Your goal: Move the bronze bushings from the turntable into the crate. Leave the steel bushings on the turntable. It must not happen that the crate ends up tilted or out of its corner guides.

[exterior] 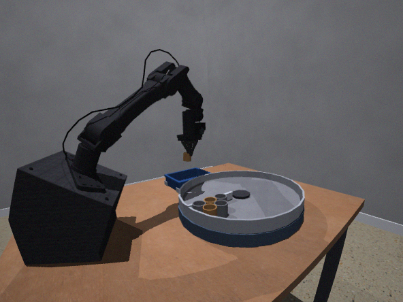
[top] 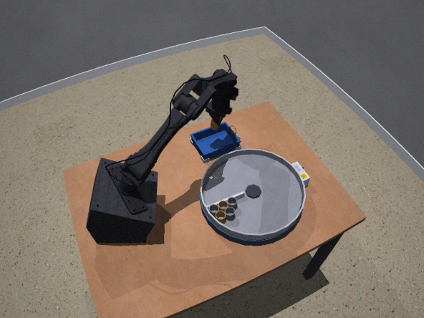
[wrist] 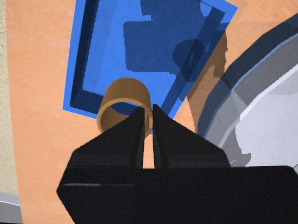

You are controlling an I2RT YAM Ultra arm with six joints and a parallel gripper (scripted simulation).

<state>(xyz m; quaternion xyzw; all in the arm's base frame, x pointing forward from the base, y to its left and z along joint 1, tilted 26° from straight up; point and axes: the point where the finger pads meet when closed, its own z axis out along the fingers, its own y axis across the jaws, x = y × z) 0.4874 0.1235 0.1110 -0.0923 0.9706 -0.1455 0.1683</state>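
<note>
My hand is 10 mm to the right of the blue crate and 120 mm above it. Also, from my hand: grey turntable (90 mm behind, 320 mm to the right, 100 mm below).
</note>
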